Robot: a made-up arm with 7 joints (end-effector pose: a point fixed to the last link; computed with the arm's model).
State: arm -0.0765 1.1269 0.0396 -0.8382 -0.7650 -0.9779 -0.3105
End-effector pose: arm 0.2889 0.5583 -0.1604 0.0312 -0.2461 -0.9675 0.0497
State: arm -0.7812 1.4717 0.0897 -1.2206 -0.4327 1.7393 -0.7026
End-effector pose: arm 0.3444 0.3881 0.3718 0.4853 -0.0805 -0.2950 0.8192
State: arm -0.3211 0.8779 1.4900 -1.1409 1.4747 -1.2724 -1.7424
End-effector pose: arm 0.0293 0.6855 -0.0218 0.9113 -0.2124 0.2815 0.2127
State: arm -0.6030 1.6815 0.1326 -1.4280 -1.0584 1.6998 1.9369
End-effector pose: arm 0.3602 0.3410 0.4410 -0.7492 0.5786 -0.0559 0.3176
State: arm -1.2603 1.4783 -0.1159 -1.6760 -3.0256 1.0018 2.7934
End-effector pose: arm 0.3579 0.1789 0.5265 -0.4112 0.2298 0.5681 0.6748
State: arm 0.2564 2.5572 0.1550 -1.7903 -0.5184 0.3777 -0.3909
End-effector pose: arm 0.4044 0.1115 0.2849 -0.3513 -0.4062 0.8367 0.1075
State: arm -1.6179 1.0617 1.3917 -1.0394 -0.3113 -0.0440 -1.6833
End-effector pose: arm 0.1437 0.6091 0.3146 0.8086 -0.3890 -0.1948 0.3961
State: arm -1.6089 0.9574 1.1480 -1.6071 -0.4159 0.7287 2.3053
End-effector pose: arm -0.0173 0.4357 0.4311 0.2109 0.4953 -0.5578 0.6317
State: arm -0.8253 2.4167 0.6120 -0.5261 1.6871 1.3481 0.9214
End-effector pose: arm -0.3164 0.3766 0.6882 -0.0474 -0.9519 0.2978 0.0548
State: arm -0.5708 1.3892 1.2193 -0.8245 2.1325 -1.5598 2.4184
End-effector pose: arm 0.0604 0.6516 0.2274 0.3746 -0.1615 0.0469 0.9118
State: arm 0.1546 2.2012 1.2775 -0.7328 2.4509 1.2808 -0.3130
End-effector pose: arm 0.0606 0.3972 0.7011 -0.2187 -0.9057 -0.3217 0.1682
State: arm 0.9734 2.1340 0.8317 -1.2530 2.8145 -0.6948 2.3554
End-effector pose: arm 0.3975 0.4485 0.3377 0.3884 0.4266 -0.7498 0.3240
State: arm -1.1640 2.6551 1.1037 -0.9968 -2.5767 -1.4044 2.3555
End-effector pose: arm -0.5210 0.1267 0.5100 0.7617 -0.5849 -0.2132 0.1797
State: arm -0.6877 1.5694 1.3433 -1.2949 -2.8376 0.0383 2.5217
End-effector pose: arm -0.0506 0.5641 0.4955 -0.8522 0.4546 0.2308 0.1179
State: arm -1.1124 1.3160 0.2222 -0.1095 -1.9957 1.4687 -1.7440
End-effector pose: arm 0.3965 0.6172 0.1452 -0.1289 0.6899 -0.1016 0.7051
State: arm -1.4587 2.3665 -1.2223 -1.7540 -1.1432 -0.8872 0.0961
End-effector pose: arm 0.2107 0.4039 0.2922 -0.0151 -0.2597 0.9656 0.0023
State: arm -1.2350 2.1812 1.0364 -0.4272 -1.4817 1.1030 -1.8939
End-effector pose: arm -0.3446 0.5241 0.5094 0.1125 0.1056 -0.0972 0.9832
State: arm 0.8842 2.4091 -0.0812 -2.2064 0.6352 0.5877 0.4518
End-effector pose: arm 0.2268 0.1612 -0.0720 -0.1700 -0.1902 -0.7221 0.6430
